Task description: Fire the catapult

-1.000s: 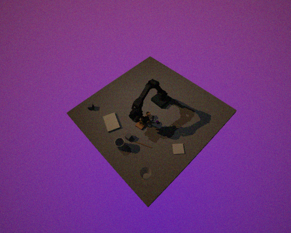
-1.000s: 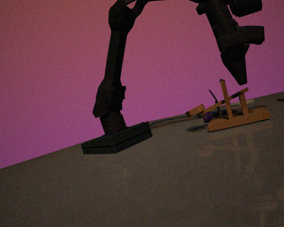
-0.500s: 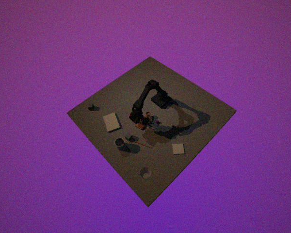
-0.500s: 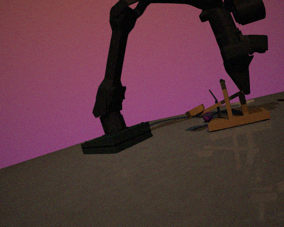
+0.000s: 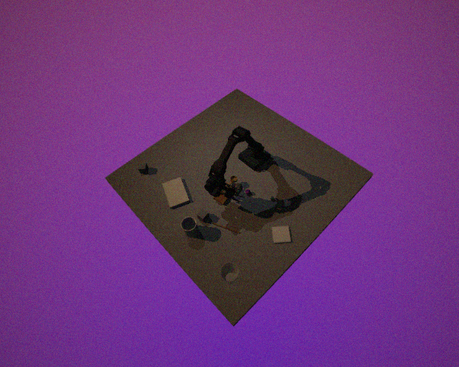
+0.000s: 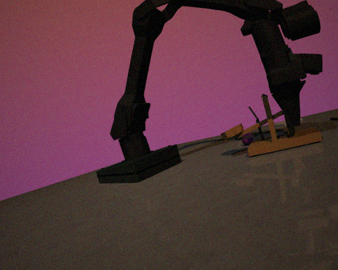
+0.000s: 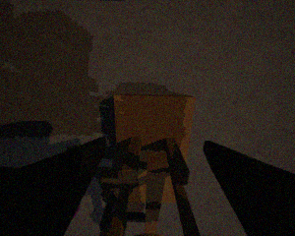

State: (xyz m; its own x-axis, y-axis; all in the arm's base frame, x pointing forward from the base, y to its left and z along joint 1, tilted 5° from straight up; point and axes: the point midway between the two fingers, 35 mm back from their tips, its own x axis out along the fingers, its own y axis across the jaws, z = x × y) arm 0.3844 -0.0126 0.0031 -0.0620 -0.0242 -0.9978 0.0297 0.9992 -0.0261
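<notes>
Now: gripper tip 120 mm past the ball, 120 mm to the right of it and 20 mm above it. Also, from my gripper tip: orange wooden catapult 70 mm behind, 20 mm to the left, 10 mm above; white mug 290 mm ahead, 10 mm to the right, 10 mm below; thin stick 160 mm ahead, 140 mm to the left, 40 mm below.
</notes>
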